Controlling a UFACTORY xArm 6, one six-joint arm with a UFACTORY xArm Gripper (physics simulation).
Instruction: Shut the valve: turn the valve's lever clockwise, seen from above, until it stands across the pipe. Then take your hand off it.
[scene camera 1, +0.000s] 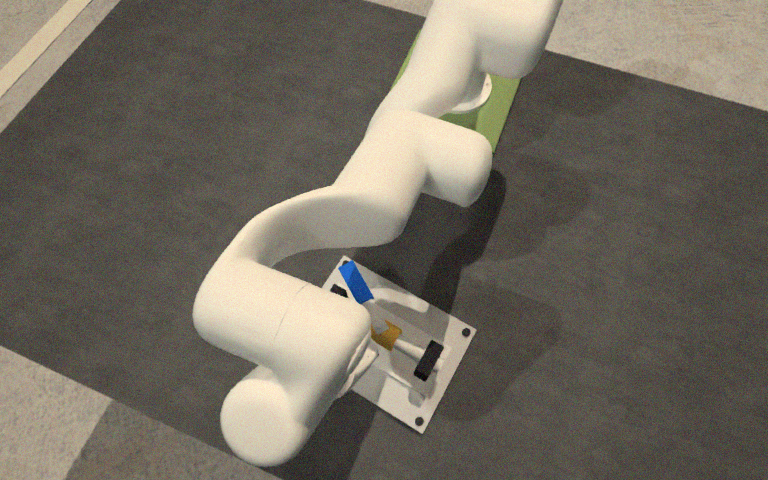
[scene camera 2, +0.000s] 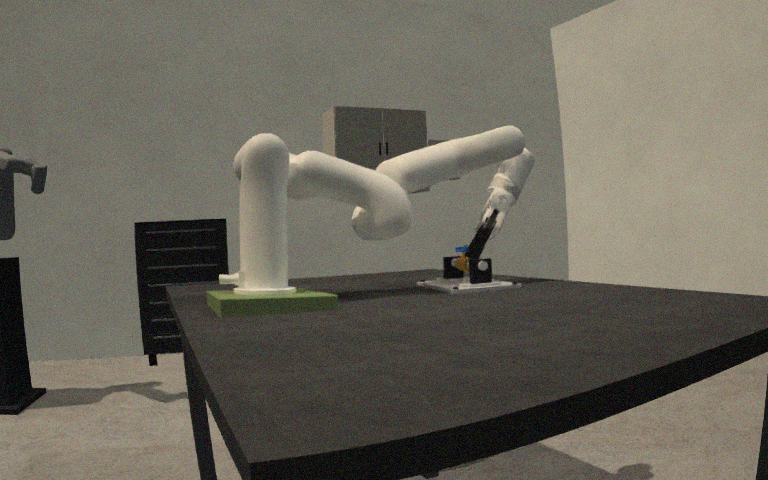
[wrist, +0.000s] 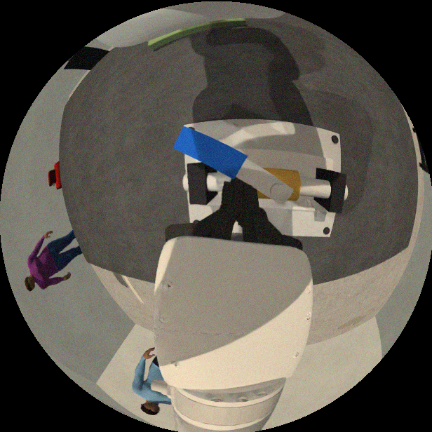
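The valve's lever has a blue grip (scene camera 1: 356, 281) (scene camera 2: 461, 249) (wrist: 210, 152) and a grey arm that runs to a pivot on the orange valve body (scene camera 1: 387, 336) (scene camera 2: 462, 262) (wrist: 292, 180). The lever stands at a slant to the white pipe (scene camera 1: 408, 348) (wrist: 312, 189), neither along it nor square across it. My gripper (scene camera 2: 473, 253) (wrist: 238, 181) is shut and empty. Its fingertips are at the lever's near side, by the inner end of the blue grip, touching or nearly touching. In scene camera 1 my arm hides the gripper.
Black brackets (scene camera 1: 428, 360) (scene camera 2: 480, 270) (wrist: 199, 183) hold the pipe above a white plate (scene camera 1: 396, 403) (scene camera 2: 441, 286) (wrist: 300, 227) with dark corner bolts. My arm's green base (scene camera 1: 498, 113) (scene camera 2: 271, 303) (wrist: 200, 32) stands on the dark table (scene camera 1: 141, 198) (scene camera 2: 424, 362).
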